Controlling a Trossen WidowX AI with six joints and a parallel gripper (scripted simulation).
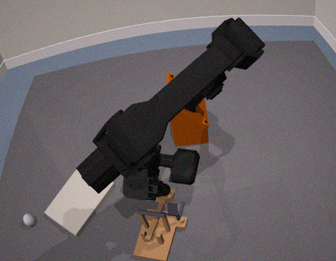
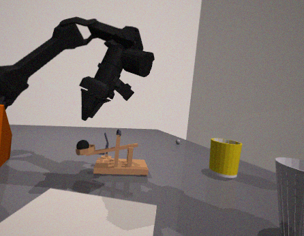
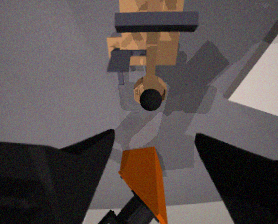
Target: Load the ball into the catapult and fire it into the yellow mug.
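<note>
Now: gripper tip 70 mm above the black ball. The rest, counted from my gripper tip: wooden catapult 70 mm ahead, 80 mm below; then flat white sheet 40 mm behind, 240 mm to the right, 130 mm below; then white ball 20 mm ahead, 400 mm to the right, 120 mm below.
</note>
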